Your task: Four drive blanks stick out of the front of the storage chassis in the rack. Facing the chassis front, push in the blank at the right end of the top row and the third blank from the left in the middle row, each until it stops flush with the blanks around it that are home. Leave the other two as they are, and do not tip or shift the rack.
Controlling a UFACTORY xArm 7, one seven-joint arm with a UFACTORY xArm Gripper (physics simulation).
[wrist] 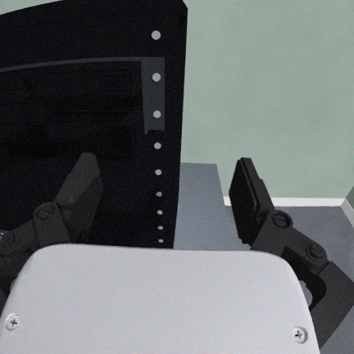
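Observation:
The rack [172, 100] fills the left of the wrist view, its black right front post marked by a column of pale round dots. The storage chassis [154, 95] shows as a dark front with a grey right flange against that post. Its face is very dark; faint outlines of blanks show, and I cannot tell which of them stick out. My gripper [165, 172] is open and empty. Its left finger overlaps the dark rack front below the chassis, and its right finger is to the right of the rack, over the grey surface and wall.
A pale green wall [270, 90] stands behind and to the right of the rack. A grey-blue surface [200, 205] lies beside the rack's right side, with a white skirting strip [310, 202] at the wall's foot.

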